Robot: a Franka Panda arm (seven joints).
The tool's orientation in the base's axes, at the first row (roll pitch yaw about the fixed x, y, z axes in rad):
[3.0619 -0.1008 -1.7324]
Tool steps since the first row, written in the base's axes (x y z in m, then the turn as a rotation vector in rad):
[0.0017 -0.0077 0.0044 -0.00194 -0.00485 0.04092]
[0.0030 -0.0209 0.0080 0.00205 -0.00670 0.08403]
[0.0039 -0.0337 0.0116 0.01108 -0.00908 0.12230]
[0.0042 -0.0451 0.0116 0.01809 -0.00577 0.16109]
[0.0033 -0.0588 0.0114 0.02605 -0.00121 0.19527]
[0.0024 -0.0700 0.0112 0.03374 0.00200 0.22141]
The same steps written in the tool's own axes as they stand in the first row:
[0.0077 -0.0026 -0.0039 0.00919 0.00433 -0.03998]
[0.0208 -0.0058 -0.0064 0.01471 0.00351 -0.08295]
[0.0336 -0.0086 -0.0090 0.01945 -0.00273 -0.12156]
[0.0448 -0.0108 -0.0080 0.01898 -0.00599 -0.16098]
[0.0584 -0.0122 -0.0066 0.01667 -0.01033 -0.19603]
[0.0695 -0.0133 -0.0053 0.01492 -0.01528 -0.22295]

